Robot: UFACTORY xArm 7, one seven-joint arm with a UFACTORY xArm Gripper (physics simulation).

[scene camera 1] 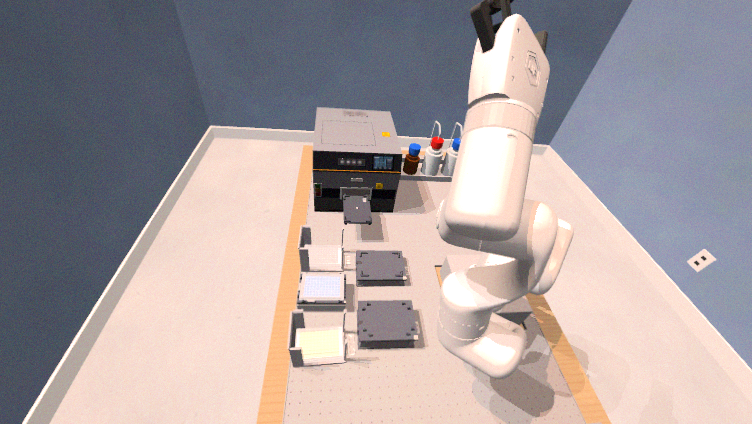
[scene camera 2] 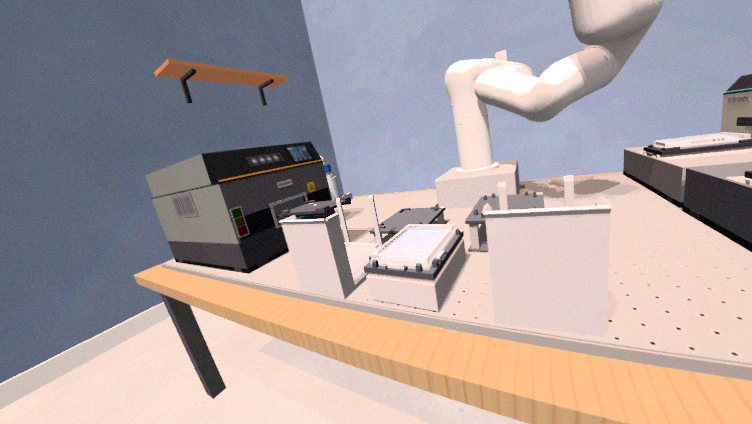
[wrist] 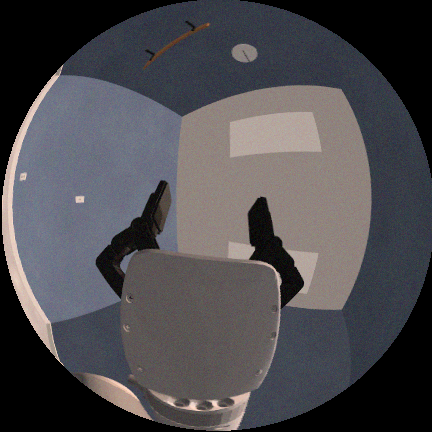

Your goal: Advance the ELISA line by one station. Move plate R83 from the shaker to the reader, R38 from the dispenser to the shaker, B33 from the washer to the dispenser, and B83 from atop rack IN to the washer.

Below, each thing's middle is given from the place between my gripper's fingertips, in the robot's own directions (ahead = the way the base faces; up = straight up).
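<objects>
Positions counted from my hand: the pale well plate (scene camera 2: 416,243), 740 mm below, 270 mm ahead of and 20 mm to the right of my hand; the reader tray (scene camera 2: 308,209), far below, a fair way ahead of and far to the right of my hand.
</objects>
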